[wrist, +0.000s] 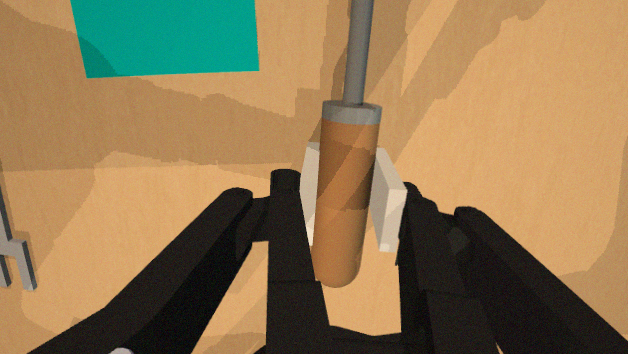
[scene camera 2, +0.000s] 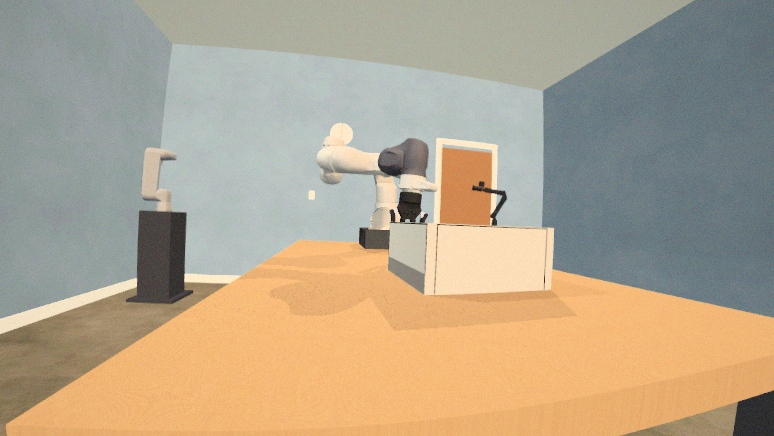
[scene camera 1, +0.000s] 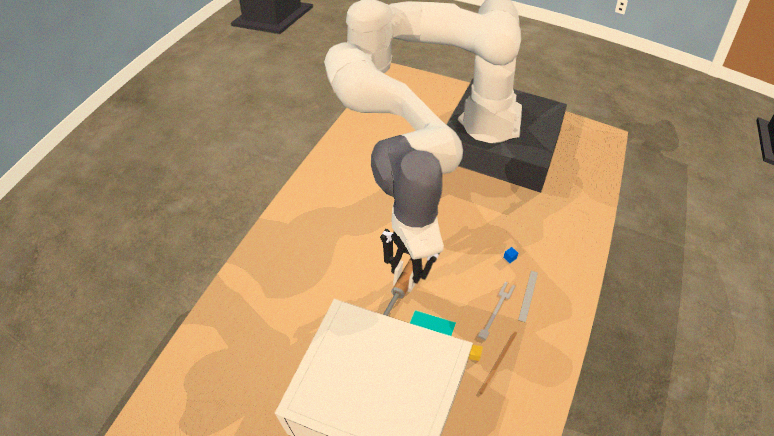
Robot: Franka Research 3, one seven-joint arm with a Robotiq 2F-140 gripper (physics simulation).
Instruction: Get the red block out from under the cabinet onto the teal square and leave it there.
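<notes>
My gripper (scene camera 1: 403, 276) (wrist: 343, 168) is shut on the brown handle of a tool (scene camera 1: 401, 282) (wrist: 345, 165). The tool's grey shaft points towards the white cabinet (scene camera 1: 379, 373) (scene camera 2: 487, 259), and its far end is hidden by the cabinet in scene camera 1. The gripper itself is outside the cabinet, on the robot's side. The teal square (scene camera 1: 433, 323) (wrist: 170, 35) lies on the table at the cabinet's near edge, partly hidden by the cabinet in scene camera 1, and left of the shaft in the wrist view. The red block does not show in any view.
A blue block (scene camera 1: 510, 255), a grey fork-like tool (scene camera 1: 493, 314) (wrist: 17, 250), a flat grey strip (scene camera 1: 528, 296) and a thin brown stick (scene camera 1: 496, 364) lie on the table (scene camera 1: 303, 238). A yellow block (scene camera 1: 475, 353) is beside the cabinet's right side.
</notes>
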